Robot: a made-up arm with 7 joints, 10 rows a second.
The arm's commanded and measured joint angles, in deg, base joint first. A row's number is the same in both.
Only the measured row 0 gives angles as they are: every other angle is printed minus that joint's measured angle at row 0.
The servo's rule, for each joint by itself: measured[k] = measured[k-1] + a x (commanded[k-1-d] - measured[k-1]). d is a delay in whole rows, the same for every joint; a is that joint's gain. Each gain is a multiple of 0.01, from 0.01 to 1. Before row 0 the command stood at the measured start. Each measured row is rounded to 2 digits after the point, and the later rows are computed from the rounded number. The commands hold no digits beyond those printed.
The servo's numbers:
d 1
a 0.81 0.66 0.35 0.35 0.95 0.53 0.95
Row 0, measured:
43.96 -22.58 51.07 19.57 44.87 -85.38 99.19
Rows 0 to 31, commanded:
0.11 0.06 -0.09 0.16 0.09 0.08 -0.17
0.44 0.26 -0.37 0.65 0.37 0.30 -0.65
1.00 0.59 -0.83 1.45 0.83 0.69 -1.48
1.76 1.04 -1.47 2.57 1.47 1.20 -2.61
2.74 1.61 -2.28 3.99 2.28 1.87 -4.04
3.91 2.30 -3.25 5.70 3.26 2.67 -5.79
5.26 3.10 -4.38 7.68 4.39 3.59 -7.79
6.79 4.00 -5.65 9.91 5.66 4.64 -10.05
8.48 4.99 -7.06 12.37 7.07 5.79 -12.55
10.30 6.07 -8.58 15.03 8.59 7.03 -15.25
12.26 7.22 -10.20 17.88 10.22 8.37 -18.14
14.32 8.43 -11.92 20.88 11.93 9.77 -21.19
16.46 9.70 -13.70 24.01 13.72 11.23 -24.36
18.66 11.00 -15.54 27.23 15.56 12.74 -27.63
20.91 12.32 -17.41 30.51 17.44 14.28 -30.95
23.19 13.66 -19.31 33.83 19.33 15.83 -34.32
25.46 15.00 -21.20 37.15 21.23 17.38 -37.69
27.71 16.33 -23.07 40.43 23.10 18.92 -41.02
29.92 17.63 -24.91 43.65 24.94 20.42 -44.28
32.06 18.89 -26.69 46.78 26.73 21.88 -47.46
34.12 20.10 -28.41 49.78 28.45 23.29 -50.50
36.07 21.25 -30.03 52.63 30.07 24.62 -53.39
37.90 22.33 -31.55 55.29 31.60 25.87 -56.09
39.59 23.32 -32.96 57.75 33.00 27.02 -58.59
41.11 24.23 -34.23 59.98 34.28 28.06 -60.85
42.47 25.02 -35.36 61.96 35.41 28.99 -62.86
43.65 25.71 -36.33 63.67 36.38 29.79 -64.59
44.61 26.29 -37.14 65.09 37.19 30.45 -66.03
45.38 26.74 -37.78 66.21 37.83 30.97 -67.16
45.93 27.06 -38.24 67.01 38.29 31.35 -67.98
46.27 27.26 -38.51 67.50 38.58 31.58 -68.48
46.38 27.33 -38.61 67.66 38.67 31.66 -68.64
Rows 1 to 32, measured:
0.00 0.00 0.00 0.00 0.00 0.00 0.00
0.09 0.04 -0.03 0.06 0.09 0.04 -0.16
0.37 0.19 -0.15 0.27 0.36 0.18 -0.63
0.88 0.45 -0.39 0.68 0.81 0.45 -1.44
1.59 0.84 -0.77 1.34 1.44 0.85 -2.55
2.52 1.35 -1.30 2.27 2.24 1.39 -3.97
3.65 1.98 -1.98 3.47 3.21 2.07 -5.70
4.95 2.72 -2.82 4.94 4.33 2.88 -7.69
6.44 3.56 -3.81 6.68 5.59 3.81 -9.93
8.09 4.50 -4.95 8.67 7.00 4.86 -12.42
9.88 5.54 -6.22 10.90 8.51 6.01 -15.11
11.81 6.65 -7.61 13.34 10.13 7.26 -17.99
13.84 7.82 -9.12 15.98 11.84 8.59 -21.03
15.96 9.06 -10.72 18.79 13.63 9.99 -24.19
18.15 10.34 -12.41 21.74 15.46 11.45 -27.46
20.39 11.65 -14.16 24.81 17.34 12.95 -30.78
22.66 12.98 -15.96 27.97 19.23 14.48 -34.14
24.93 14.31 -17.79 31.18 21.13 16.02 -37.51
27.18 15.64 -19.64 34.42 23.00 17.56 -40.84
29.40 16.95 -21.48 37.65 24.84 19.08 -44.11
31.55 18.23 -23.30 40.85 26.64 20.56 -47.29
33.63 19.46 -25.09 43.98 28.36 22.01 -50.34
35.61 20.64 -26.82 47.01 29.98 23.39 -53.24
37.46 21.76 -28.48 49.91 31.52 24.70 -55.95
39.19 22.79 -30.05 52.65 32.93 25.93 -58.46
40.75 23.74 -31.51 55.22 34.21 27.06 -60.73
42.14 24.58 -32.86 57.58 35.35 28.08 -62.75
43.36 25.33 -34.07 59.71 36.33 28.99 -64.50
44.37 25.96 -35.14 61.59 37.15 29.76 -65.95
45.19 26.47 -36.06 63.21 37.80 30.40 -67.10
45.79 26.86 -36.82 64.54 38.27 30.90 -67.94
46.18 27.12 -37.41 65.58 38.56 31.26 -68.45

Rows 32 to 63, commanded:
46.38 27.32 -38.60 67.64 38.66 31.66 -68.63
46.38 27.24 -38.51 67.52 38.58 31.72 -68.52
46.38 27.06 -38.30 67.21 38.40 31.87 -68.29
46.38 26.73 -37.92 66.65 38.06 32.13 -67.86
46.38 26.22 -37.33 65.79 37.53 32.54 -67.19
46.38 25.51 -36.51 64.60 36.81 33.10 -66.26
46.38 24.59 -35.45 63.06 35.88 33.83 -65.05
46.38 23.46 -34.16 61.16 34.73 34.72 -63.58
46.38 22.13 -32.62 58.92 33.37 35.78 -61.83
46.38 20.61 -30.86 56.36 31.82 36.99 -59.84
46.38 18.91 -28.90 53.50 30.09 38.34 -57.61
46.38 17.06 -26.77 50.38 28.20 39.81 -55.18
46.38 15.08 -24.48 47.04 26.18 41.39 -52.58
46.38 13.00 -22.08 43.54 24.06 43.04 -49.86
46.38 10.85 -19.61 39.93 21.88 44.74 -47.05
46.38 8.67 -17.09 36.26 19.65 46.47 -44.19
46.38 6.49 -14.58 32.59 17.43 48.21 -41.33
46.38 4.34 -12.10 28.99 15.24 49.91 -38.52
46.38 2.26 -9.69 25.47 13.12 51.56 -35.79
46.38 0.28 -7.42 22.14 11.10 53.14 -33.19
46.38 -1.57 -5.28 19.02 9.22 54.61 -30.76
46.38 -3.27 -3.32 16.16 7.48 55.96 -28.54
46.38 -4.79 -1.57 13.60 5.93 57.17 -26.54
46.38 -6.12 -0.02 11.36 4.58 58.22 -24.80
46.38 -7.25 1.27 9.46 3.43 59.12 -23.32
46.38 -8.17 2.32 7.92 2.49 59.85 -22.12
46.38 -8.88 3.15 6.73 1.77 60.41 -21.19
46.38 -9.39 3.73 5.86 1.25 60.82 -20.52
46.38 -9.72 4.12 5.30 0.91 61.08 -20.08
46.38 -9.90 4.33 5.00 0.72 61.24 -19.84
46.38 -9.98 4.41 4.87 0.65 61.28 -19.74
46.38 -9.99 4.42 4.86 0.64 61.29 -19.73
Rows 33 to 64, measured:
46.34 27.26 -37.83 66.31 38.66 31.47 -68.63
46.37 27.30 -38.10 66.78 38.66 31.57 -68.63
46.38 27.26 -38.24 67.04 38.58 31.65 -68.53
46.38 27.13 -38.26 67.10 38.41 31.77 -68.30
46.38 26.87 -38.14 66.94 38.08 31.96 -67.88
46.38 26.44 -37.86 66.54 37.56 32.27 -67.22
46.38 25.83 -37.39 65.86 36.85 32.71 -66.31
46.38 25.01 -36.71 64.88 35.93 33.30 -65.11
46.38 23.99 -35.82 63.58 34.79 34.05 -63.66
46.38 22.76 -34.70 61.95 33.44 34.97 -61.92
46.38 21.34 -33.36 59.99 31.90 36.04 -59.94
46.38 19.74 -31.80 57.72 30.18 37.26 -57.73
46.38 17.97 -30.04 55.15 28.30 38.61 -55.31
46.38 16.06 -28.09 52.31 26.29 40.08 -52.72
46.38 14.04 -25.99 49.24 24.17 41.65 -50.00
46.38 11.93 -23.76 45.98 21.99 43.29 -47.20
46.38 9.78 -21.43 42.58 19.77 44.98 -44.34
46.38 7.61 -19.03 39.08 17.55 46.69 -41.48
46.38 5.45 -16.60 35.55 15.36 48.40 -38.67
46.38 3.34 -14.18 32.02 13.23 50.07 -35.93
46.38 1.32 -11.81 28.56 11.21 51.70 -33.33
46.38 -0.59 -9.52 25.22 9.32 53.24 -30.89
46.38 -2.36 -7.35 22.05 7.57 54.68 -28.66
46.38 -3.96 -5.33 19.09 6.01 56.00 -26.65
46.38 -5.39 -3.47 16.38 4.65 57.18 -24.89
46.38 -6.62 -1.81 13.96 3.49 58.21 -23.40
46.38 -7.64 -0.36 11.85 2.54 59.08 -22.18
46.38 -8.46 0.87 10.06 1.81 59.78 -21.24
46.38 -9.07 1.87 8.59 1.28 60.33 -20.56
46.38 -9.50 2.66 7.44 0.93 60.73 -20.10
46.38 -9.76 3.24 6.59 0.73 61.00 -19.85
46.38 -9.91 3.65 5.99 0.65 61.15 -19.75

